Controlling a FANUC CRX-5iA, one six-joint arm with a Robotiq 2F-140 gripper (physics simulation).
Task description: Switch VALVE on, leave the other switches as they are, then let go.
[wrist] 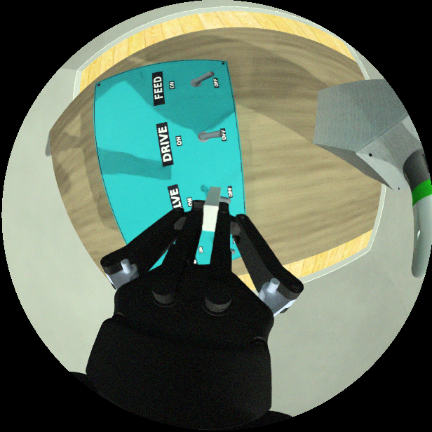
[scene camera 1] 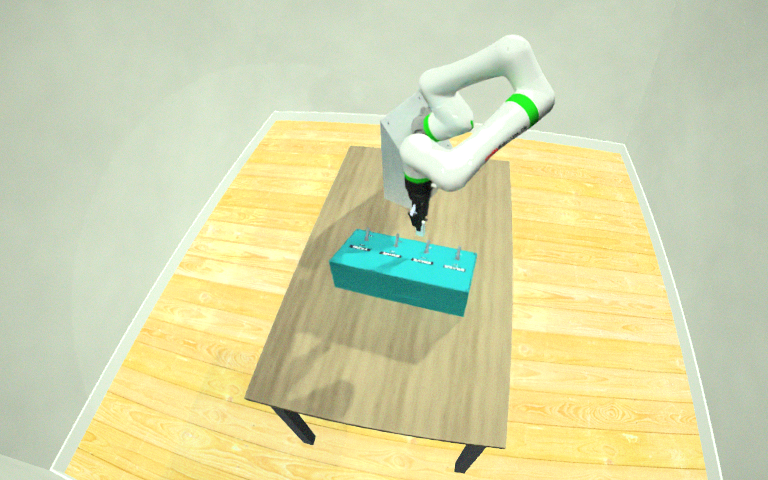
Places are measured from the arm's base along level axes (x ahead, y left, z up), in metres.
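Pixels of known places: gripper, fingertip midpoint: [scene camera 1: 420,234]; arm's base at its link origin: [scene camera 1: 423,132].
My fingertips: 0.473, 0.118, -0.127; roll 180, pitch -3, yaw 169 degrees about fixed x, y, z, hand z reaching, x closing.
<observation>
Ahead of a thing's pixels: the offset from my fingertips to its top centre, as dx, dy, dz. Level surfaces: height alone.
The teal switch box [scene camera 1: 399,285] [wrist: 130,125] stands on the table. Its VALVE lever @(-0.006, +0.028, -0.042) [scene camera 1: 428,246] [wrist: 225,200] is partly hidden behind the fingertips in the wrist view; the part that shows lies on the OFF side. The VALVE label [wrist: 174,198] is partly covered. The FEED lever @(+0.001, -0.212, -0.042) [scene camera 1: 367,235] [wrist: 203,79] and DRIVE lever @(-0.003, -0.092, -0.042) [scene camera 1: 397,240] [wrist: 211,135] lean toward OFF. A fourth lever @(-0.009, +0.148, -0.042) [scene camera 1: 458,253] is mostly hidden in the wrist view. My gripper [scene camera 1: 419,229] [wrist: 214,196] is shut and empty, above the box's rear edge near the VALVE lever; contact cannot be told.
The wooden table @(dz -0.168) [scene camera 1: 368,362] [wrist: 295,200] carries the box. A grey robot pedestal [scene camera 1: 394,164] [wrist: 345,117] stands behind the box, on the right in the wrist view. The white arm [scene camera 1: 481,147] reaches over from it. The other levers stand in a row beside VALVE.
</observation>
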